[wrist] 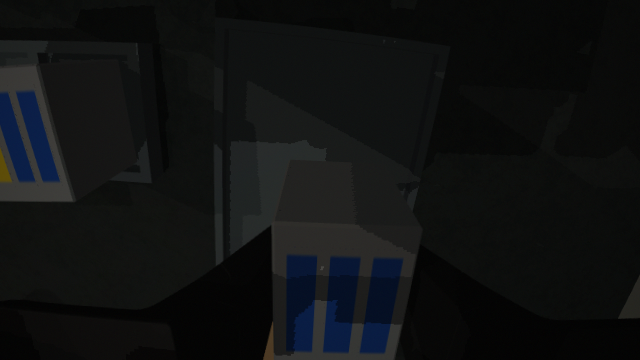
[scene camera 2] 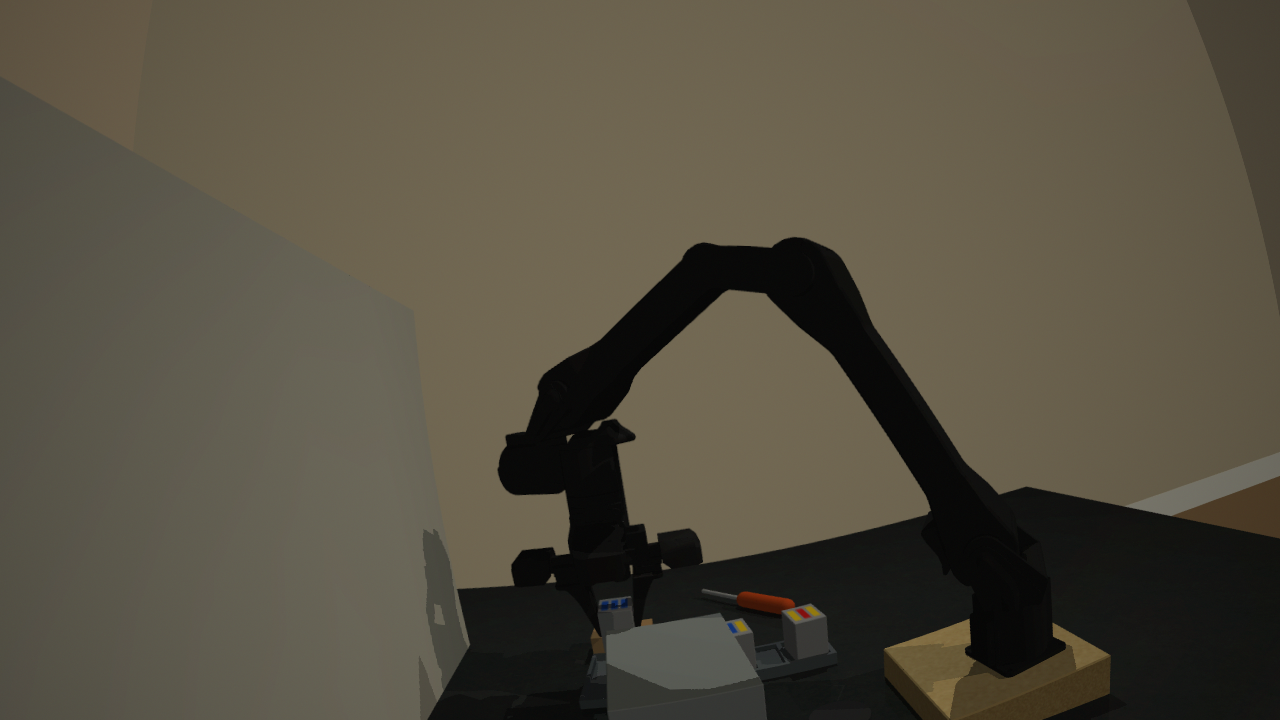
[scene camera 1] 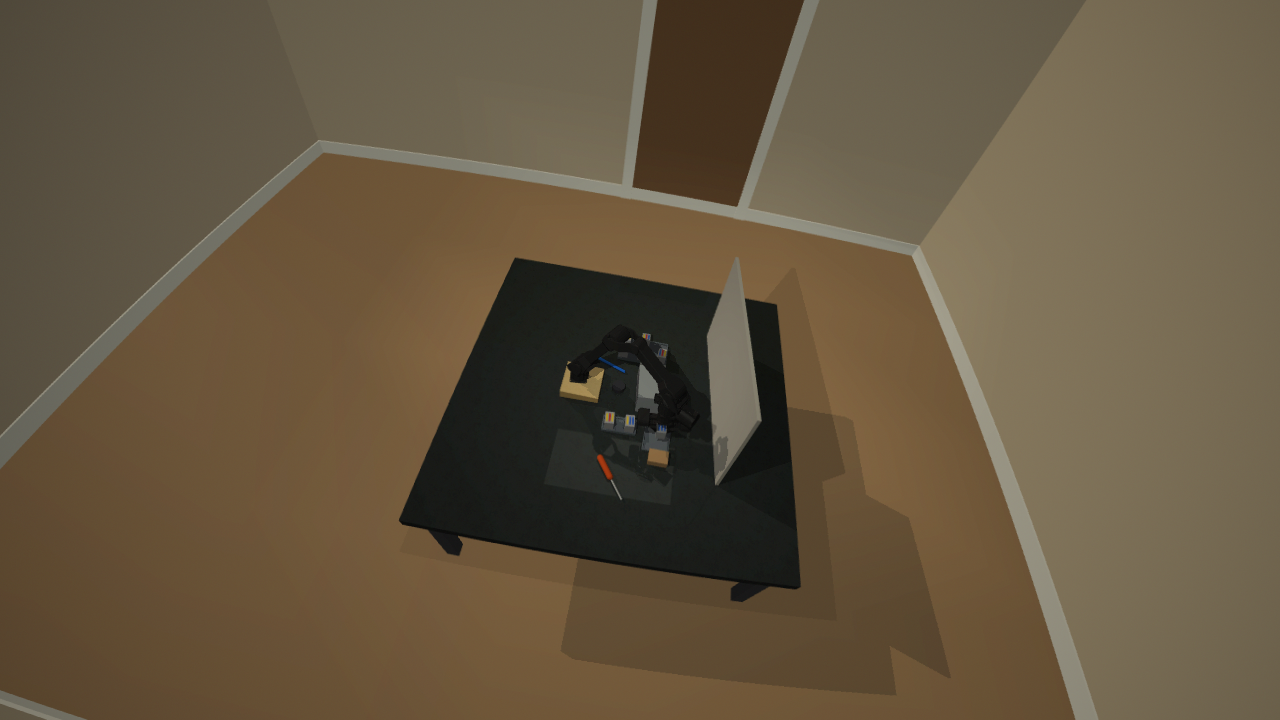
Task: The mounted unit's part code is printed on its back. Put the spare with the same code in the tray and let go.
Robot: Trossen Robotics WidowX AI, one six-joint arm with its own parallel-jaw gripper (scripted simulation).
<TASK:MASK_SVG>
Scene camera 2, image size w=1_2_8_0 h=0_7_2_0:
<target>my gripper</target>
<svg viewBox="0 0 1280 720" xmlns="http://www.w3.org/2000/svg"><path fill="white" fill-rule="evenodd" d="M623 488L612 493L608 492L586 497L567 496L570 515L568 537L570 554L555 555L553 547L522 550L517 559L512 562L511 567L514 586L520 588L543 586L548 582L551 574L554 574L557 581L555 588L568 592L577 600L600 637L601 632L597 616L598 605L592 587L595 583L626 581L631 576L630 566L632 565L635 627L639 627L642 623L649 587L654 579L661 578L663 575L662 560L671 569L694 566L703 562L701 543L692 529L657 533L658 542L648 543L644 524L629 526Z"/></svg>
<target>block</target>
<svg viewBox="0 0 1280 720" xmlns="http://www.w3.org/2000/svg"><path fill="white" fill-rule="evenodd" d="M631 596L599 600L597 616L605 653L606 631L635 627Z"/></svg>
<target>orange screwdriver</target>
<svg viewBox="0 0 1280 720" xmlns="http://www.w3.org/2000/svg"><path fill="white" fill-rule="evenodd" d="M701 590L702 593L736 599L737 604L743 608L768 611L778 615L781 614L782 610L795 608L795 603L788 598L762 595L748 591L742 592L737 596L707 589Z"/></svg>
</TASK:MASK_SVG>
